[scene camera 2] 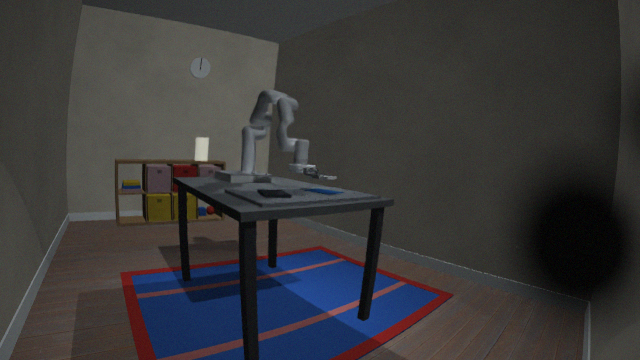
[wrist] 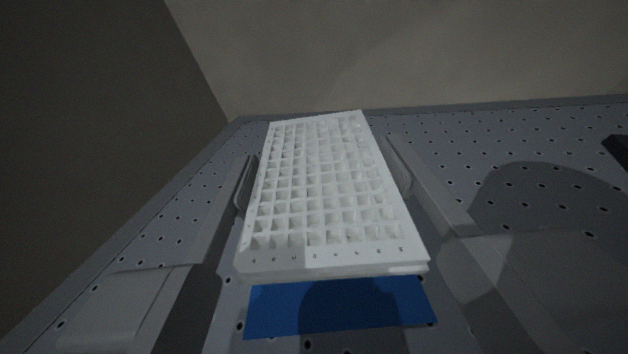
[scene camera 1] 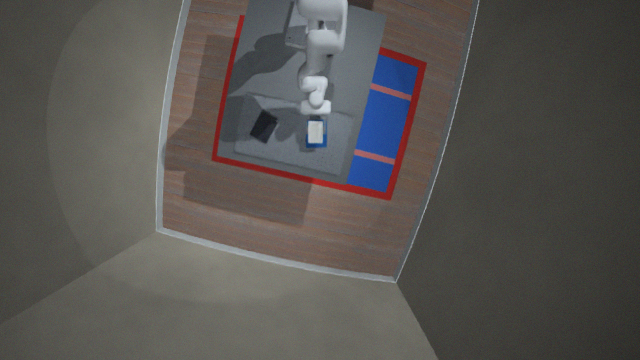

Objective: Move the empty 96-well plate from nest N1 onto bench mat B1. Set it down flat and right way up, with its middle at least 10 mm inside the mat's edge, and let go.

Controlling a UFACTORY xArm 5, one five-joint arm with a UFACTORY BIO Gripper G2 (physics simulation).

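Places are measured from the arm's base along level axes (x ahead, y left, z up), in metres.
Pixels of known places: hand at its tool point: (scene camera 2: 321,176) (wrist: 319,175) (scene camera 1: 315,130); arm's base at its link origin: (scene camera 2: 247,173).
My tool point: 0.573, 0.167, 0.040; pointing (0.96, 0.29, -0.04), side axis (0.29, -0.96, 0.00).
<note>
For each thing: its middle in the pictures, then the offset to it from my tool point, as dx, dy, dz. Level surfaces: height alone.
- white 96-well plate at the middle of its body: (wrist: 319,170) (scene camera 2: 322,177) (scene camera 1: 315,132) +0.009, +0.003, -0.005
- blue bench mat B1 at its surface level: dz -0.076
- black nest N1 at the middle of its body: (scene camera 2: 273,193) (scene camera 1: 263,127) +0.065, -0.313, -0.071
- grey perforated board at its surface level: dz -0.078
The white 96-well plate (scene camera 1: 315,133) (scene camera 2: 328,177) (wrist: 325,200) is right way up and roughly level, in the air above the blue bench mat B1 (scene camera 1: 316,146) (scene camera 2: 325,191) (wrist: 272,312). A gap shows between plate and mat in the second scene view. My gripper (scene camera 1: 315,127) (scene camera 2: 321,176) (wrist: 322,178) is shut on the plate, with one finger pad at each long side. In the wrist view the plate hides the far part of the mat. The black nest N1 (scene camera 1: 263,126) (scene camera 2: 274,193) (wrist: 620,147) stands apart from the mat and holds no plate.
A grey perforated board (scene camera 1: 295,151) (wrist: 520,150) lies on the grey table (scene camera 1: 357,55) (scene camera 2: 320,211) under mat and nest. The table edge runs beyond the board. The arm's base (scene camera 2: 230,176) stands at the far end of the table.
</note>
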